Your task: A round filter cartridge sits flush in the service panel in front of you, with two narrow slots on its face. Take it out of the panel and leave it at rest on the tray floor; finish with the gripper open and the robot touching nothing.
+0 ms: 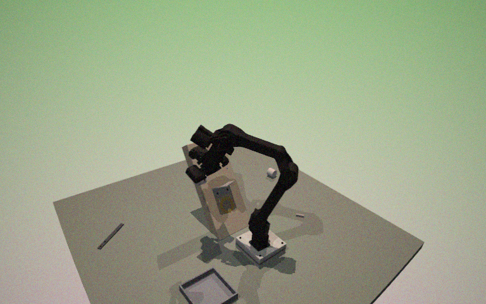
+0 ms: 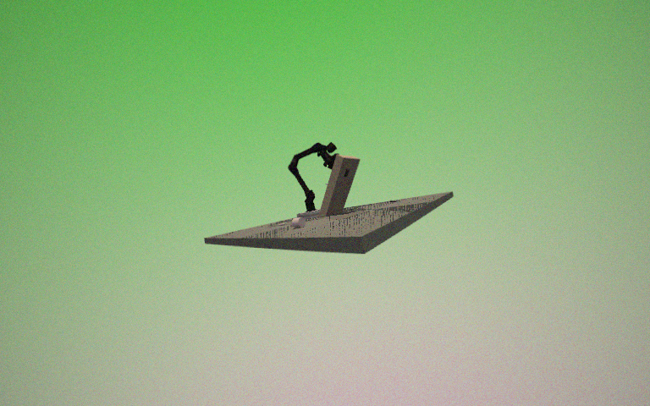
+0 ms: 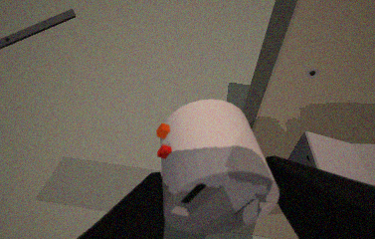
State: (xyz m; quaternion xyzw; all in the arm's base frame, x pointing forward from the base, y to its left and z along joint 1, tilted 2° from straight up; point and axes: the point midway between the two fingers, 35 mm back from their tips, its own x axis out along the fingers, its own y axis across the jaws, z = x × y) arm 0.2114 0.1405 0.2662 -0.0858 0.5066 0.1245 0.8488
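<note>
My gripper tip is now 280 mm past the grey tray, 150 mm to the right of it and 280 mm above it. The rest, counted from my gripper tip: round white filter cartridge (right at my gripper tip).
</note>
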